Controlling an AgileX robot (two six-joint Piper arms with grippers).
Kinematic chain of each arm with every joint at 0, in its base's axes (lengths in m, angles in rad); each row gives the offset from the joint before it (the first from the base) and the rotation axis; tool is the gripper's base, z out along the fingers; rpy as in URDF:
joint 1: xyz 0 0 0.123 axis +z
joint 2: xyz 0 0 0 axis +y
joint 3: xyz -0.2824 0 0.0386 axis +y
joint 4: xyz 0.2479 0 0.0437 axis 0.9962 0 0.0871
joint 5: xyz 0 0 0 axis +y
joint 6: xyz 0.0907 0 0.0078 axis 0.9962 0 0.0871
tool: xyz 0 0 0 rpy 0 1.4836 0
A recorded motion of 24 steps. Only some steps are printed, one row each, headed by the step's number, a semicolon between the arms.
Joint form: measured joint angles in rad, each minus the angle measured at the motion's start. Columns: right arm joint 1, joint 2, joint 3, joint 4, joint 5, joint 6; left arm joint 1, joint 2, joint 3, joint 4, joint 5, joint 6.
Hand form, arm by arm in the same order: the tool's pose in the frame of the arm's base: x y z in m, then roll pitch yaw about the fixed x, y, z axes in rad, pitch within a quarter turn. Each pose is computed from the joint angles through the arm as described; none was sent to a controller.
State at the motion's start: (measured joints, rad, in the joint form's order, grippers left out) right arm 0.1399 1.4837 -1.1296 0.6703 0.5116 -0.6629; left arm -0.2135 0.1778 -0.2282 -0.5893 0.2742 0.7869
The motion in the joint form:
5: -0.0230 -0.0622 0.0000 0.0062 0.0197 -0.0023; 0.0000 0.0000 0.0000 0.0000 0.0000 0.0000
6: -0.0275 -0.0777 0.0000 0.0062 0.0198 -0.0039; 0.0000 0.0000 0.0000 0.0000 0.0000 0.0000
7: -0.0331 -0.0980 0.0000 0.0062 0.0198 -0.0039; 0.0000 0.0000 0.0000 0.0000 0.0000 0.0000
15: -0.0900 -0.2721 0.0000 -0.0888 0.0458 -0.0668; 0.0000 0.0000 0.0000 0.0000 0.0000 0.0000
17: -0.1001 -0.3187 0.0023 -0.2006 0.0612 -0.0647; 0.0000 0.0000 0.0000 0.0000 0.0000 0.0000
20: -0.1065 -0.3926 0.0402 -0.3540 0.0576 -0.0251; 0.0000 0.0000 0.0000 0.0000 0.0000 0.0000
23: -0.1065 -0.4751 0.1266 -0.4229 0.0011 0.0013; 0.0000 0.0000 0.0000 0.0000 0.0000 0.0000
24: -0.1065 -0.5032 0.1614 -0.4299 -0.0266 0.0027; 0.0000 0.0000 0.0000 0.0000 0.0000 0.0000
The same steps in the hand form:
5: 0.3101 0.0656 0.3273 2.8982 0.9531 -2.9268; 0.0595 -0.0270 0.2587 1.9995 1.3502 1.6251
6: 0.3072 0.0638 0.3321 2.9031 0.9688 -2.9263; 0.0595 -0.0270 0.2587 1.9995 1.3502 1.6251
7: 0.3032 0.0616 0.3384 2.9069 0.9890 -2.9288; 0.0595 -0.0270 0.2587 1.9995 1.3502 1.6251
15: 0.2633 0.0397 0.3843 -2.9938 1.1125 -2.5981; 0.0595 -0.0270 0.2587 1.9995 1.3502 1.6251
17: 0.2508 0.0324 0.3918 -2.7580 1.0750 -2.3948; 0.0595 -0.0270 0.2587 1.9995 1.3502 1.6251
20: 0.2316 0.0230 0.3946 -2.5473 1.0132 -2.2480; 0.0595 -0.0270 0.2587 1.9995 1.3502 1.6251
23: 0.2123 0.0181 0.3880 -2.4274 1.0083 -2.1789; 0.0595 -0.0270 0.2587 1.9995 1.3502 1.6251
24: 0.2062 0.0170 0.3846 -2.3911 1.0159 -2.1559; 0.0595 -0.0270 0.2587 1.9995 1.3502 1.6251

